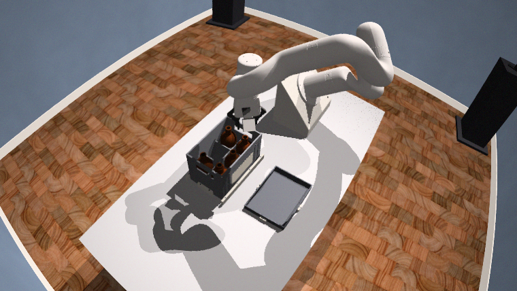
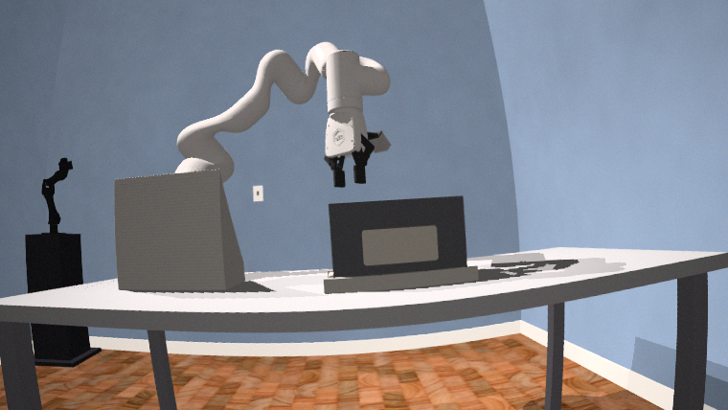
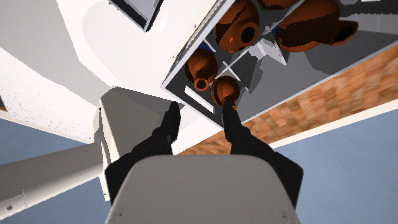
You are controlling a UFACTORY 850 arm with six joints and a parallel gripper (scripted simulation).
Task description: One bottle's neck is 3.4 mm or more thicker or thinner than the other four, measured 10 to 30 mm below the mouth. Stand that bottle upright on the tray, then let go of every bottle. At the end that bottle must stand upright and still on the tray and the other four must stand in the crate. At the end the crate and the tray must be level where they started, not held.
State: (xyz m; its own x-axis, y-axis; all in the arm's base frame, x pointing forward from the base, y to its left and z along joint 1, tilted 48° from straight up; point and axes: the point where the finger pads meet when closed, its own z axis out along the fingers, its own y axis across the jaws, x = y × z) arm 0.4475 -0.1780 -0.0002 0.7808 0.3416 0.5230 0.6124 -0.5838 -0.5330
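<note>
Right now the dark grey crate is 80 mm ahead of my hand, 50 mm to the right of it and 160 mm below it. The rest, counted from my hand: dark tray 100 mm ahead, 220 mm to the left, 230 mm below; then bottle 180 mm ahead, 20 mm to the right, 160 mm below.
</note>
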